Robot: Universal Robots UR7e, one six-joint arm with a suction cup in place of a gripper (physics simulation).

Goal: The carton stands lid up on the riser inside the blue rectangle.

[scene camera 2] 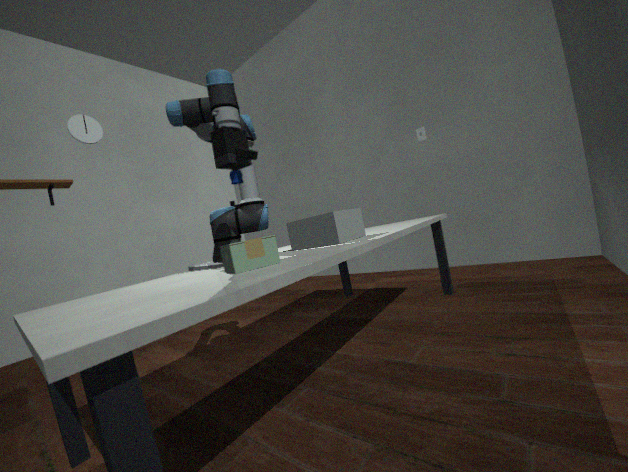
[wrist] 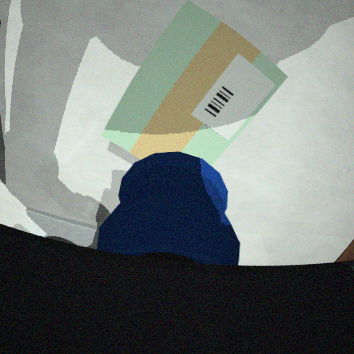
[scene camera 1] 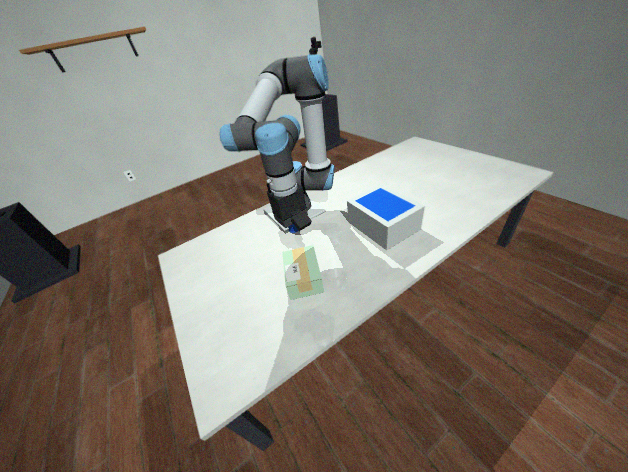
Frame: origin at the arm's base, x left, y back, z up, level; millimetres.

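Seen in the pictures: end effector, tool point: [scene camera 2: 237, 182] [wrist: 172, 202] [scene camera 1: 294, 228].
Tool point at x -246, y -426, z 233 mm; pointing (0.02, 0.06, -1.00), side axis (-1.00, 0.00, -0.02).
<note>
Pixels of each thing's top centre, then the offset from my tool point to it. Level surfaces: height alone.
- pale green carton, middle of its top: [wrist: 189, 102] [scene camera 2: 245, 240] [scene camera 1: 300, 264] dx -5, dy +12, dz -169 mm
- riser, middle of its top: [scene camera 2: 323, 215] [scene camera 1: 383, 203] dx +433, dy +5, dz -128 mm
- blue rectangle, middle of its top: [scene camera 1: 383, 203] dx +433, dy +5, dz -128 mm
- white table, its level: dz -248 mm
The pale green carton [scene camera 1: 296, 261] [scene camera 2: 253, 256] [wrist: 165, 85] stands on the table with its tan tape strip and white barcode label facing up. It is apart from the riser. The riser [scene camera 1: 368, 227] [scene camera 2: 312, 232] is a grey-white block on the table, and the blue rectangle [scene camera 1: 384, 204] lies on its top; that top does not show in scene camera 2. My gripper, a blue suction cup [scene camera 1: 293, 229] [scene camera 2: 236, 177] [wrist: 172, 175], is open and hangs well above the table, apart from the carton, with nothing on it.
The white table [scene camera 1: 218, 314] [scene camera 2: 116, 304] carries the arm's base at its back edge, behind the carton. Dark stands [scene camera 1: 30, 248] [scene camera 1: 331, 121] stand on the floor behind and left of the table. A wooden shelf [scene camera 1: 83, 40] [scene camera 2: 35, 184] is on the wall.
</note>
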